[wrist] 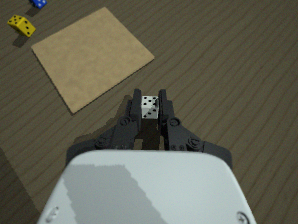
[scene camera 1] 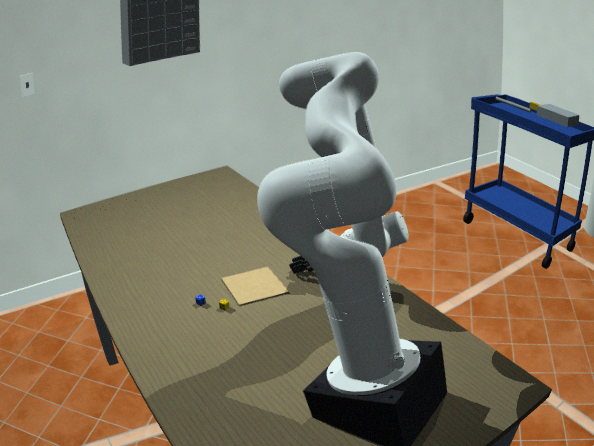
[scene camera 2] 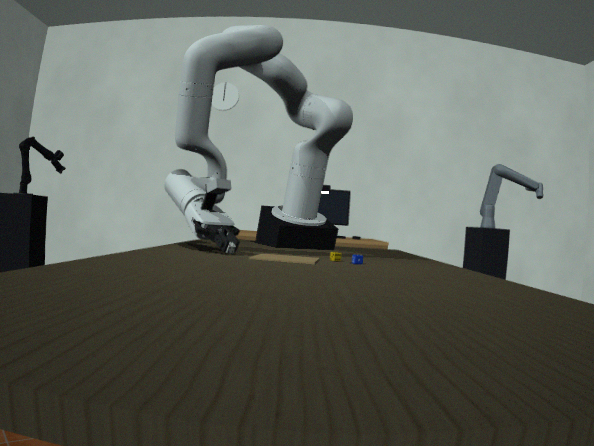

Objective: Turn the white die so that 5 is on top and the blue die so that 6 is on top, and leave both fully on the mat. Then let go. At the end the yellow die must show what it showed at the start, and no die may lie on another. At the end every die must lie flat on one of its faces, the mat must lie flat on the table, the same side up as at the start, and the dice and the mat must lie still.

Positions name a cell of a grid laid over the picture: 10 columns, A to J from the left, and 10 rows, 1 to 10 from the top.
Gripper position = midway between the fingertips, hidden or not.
Note:
I see my gripper (scene camera 2: D6) and a mat (scene camera 1: E7).
The mat shows as well in the wrist view (wrist: C3). My gripper shows as well in the wrist view (wrist: F5).

